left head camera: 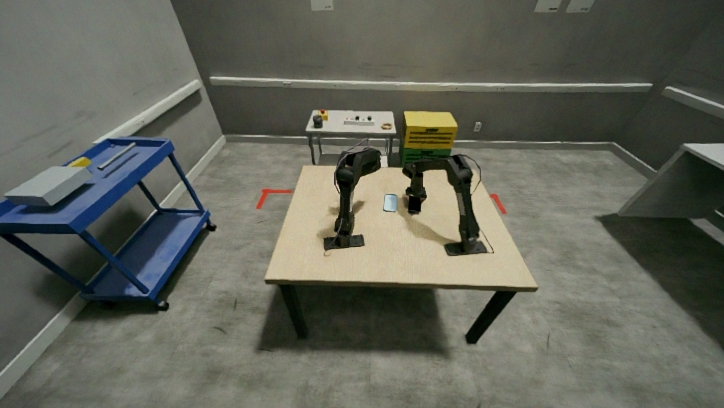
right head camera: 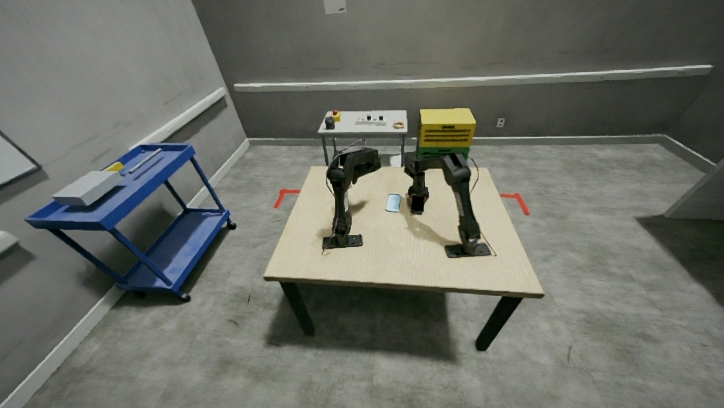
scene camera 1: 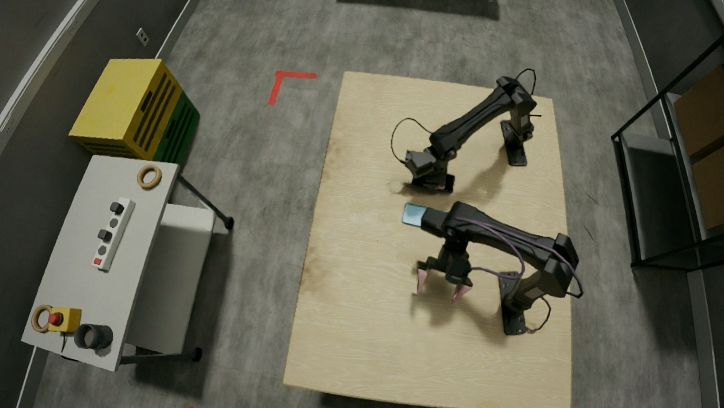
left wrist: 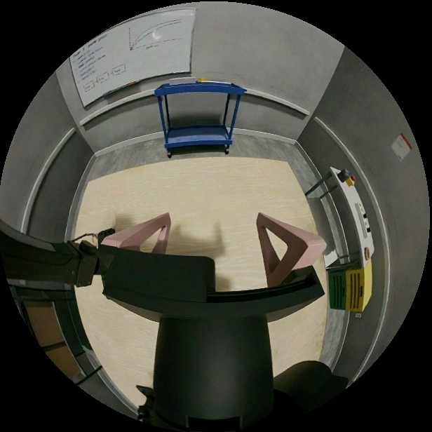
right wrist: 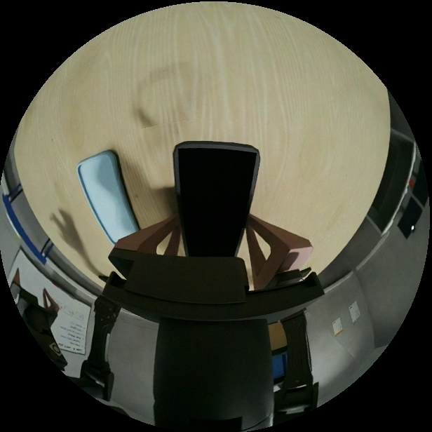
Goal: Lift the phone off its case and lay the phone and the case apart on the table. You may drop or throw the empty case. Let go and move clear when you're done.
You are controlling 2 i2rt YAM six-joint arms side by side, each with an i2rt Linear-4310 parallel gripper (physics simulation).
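The black phone [left head camera: 414,205] [right head camera: 416,205] [scene camera 1: 449,183] [right wrist: 217,190] is held between the fingers of my right gripper [right wrist: 213,217], its dark screen facing the right wrist camera. It looks a little above the table [left head camera: 400,263]; the exact gap is hard to tell. The empty light blue case [left head camera: 390,202] [right head camera: 393,202] [scene camera 1: 413,214] [right wrist: 106,192] lies flat on the table, to the left of the phone and apart from it. My left arm hides part of it in scene camera 1. My left gripper [scene camera 1: 436,295] [left wrist: 213,217] is wide open and empty above the table.
My left forearm reaches over part of the case in scene camera 1. A side table [left head camera: 334,129] with small items and yellow and green crates [left head camera: 429,124] stand beyond the table's back edge. A blue cart [left head camera: 119,182] stands off to the left.
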